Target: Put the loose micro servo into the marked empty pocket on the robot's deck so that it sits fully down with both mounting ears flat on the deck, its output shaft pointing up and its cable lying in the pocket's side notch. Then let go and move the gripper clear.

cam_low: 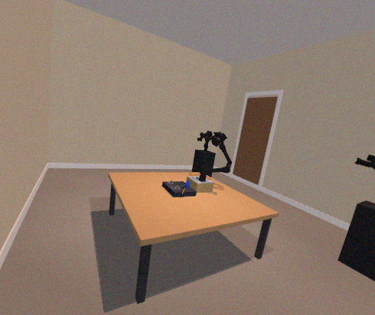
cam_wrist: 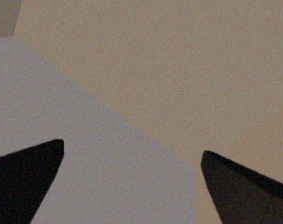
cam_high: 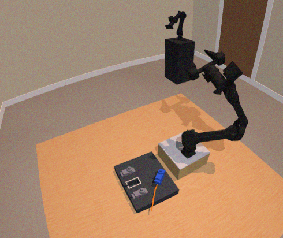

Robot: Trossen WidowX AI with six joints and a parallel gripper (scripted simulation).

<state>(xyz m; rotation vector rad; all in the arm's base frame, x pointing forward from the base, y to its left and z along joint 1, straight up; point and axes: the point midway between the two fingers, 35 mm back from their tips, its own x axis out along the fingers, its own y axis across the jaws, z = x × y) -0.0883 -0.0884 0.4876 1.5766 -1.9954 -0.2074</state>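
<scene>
My gripper tip is now 32 cm short of the dark deck, 10 cm to the right of it and 58 cm above it.
</scene>
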